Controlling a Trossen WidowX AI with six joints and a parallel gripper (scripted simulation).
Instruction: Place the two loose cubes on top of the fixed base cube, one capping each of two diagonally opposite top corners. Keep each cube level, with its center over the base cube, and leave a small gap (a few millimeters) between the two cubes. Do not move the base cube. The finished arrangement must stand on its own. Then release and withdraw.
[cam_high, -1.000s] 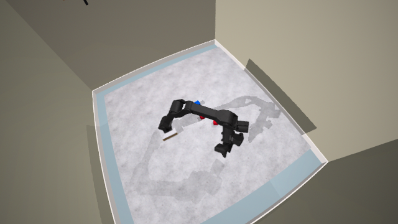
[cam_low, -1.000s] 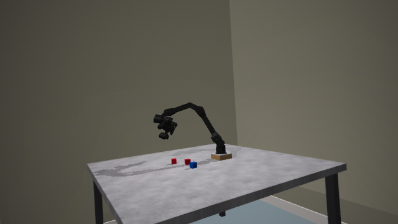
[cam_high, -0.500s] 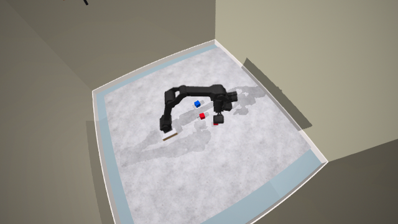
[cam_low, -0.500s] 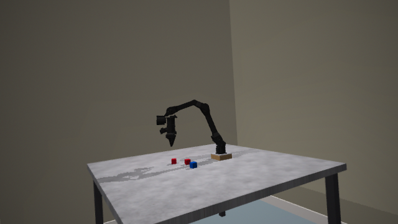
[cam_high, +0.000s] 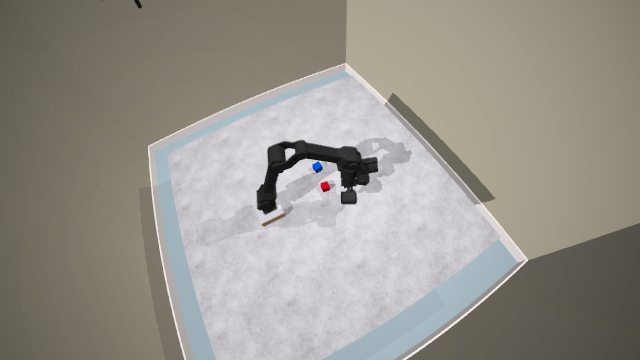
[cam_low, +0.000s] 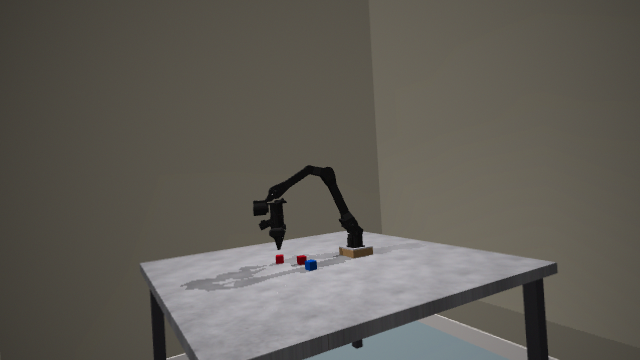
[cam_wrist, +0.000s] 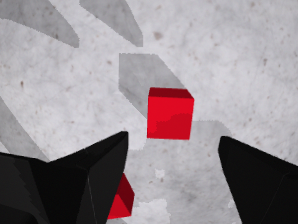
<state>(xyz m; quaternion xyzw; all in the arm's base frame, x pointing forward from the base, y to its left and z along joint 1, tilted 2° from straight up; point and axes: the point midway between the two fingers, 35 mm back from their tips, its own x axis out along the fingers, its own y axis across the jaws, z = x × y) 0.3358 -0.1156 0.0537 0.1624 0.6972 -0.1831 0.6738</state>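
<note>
My gripper tip is 4 cm past the blue cube, 20 cm to the right of it and 5 cm above it.
</note>
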